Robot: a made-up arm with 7 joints.
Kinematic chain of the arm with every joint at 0, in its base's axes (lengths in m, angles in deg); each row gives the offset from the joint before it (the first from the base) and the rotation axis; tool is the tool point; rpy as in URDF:
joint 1: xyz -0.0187 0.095 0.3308 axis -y
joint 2: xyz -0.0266 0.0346 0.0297 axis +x
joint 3: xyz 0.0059 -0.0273 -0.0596 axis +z
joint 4: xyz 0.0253 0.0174 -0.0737 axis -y
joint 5: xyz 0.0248 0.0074 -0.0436 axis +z
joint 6: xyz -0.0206 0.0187 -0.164 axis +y
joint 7: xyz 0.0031 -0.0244 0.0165 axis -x
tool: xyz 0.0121 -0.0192 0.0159 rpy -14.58 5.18 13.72
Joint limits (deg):
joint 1: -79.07..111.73
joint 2: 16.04..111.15
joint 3: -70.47..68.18
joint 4: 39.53..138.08
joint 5: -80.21..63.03
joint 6: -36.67..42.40
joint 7: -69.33..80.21
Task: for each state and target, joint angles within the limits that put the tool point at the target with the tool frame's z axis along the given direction. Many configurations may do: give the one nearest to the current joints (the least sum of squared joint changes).
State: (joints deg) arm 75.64 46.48 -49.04 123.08 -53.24 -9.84 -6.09
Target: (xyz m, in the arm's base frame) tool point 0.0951 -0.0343 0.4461 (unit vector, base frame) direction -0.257 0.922 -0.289
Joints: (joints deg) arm 109.73 16.04 -68.28 93.71 -56.61 -6.47 -2.84
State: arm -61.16 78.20 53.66 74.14 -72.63 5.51 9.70
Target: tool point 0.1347 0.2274 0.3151 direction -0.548 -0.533 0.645
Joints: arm -63.91 75.69 47.49 108.54 -61.52 -2.52 36.98
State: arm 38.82 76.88 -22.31 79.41 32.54 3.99 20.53
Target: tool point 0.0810 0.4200 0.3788 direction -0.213 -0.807 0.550
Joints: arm 54.24 109.16 -58.02 39.53 60.64 36.83 1.70
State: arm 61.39 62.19 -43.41 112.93 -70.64 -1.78 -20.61
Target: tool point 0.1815 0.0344 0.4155 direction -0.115 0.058 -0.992
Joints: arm 66.32 29.53 -41.77 97.65 -65.95 38.06 -43.13
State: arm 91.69 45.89 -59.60 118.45 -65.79 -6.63 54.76
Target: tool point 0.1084 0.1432 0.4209 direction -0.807 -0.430 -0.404
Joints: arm 90.98 81.05 -57.64 118.34 -80.21 7.31 46.10
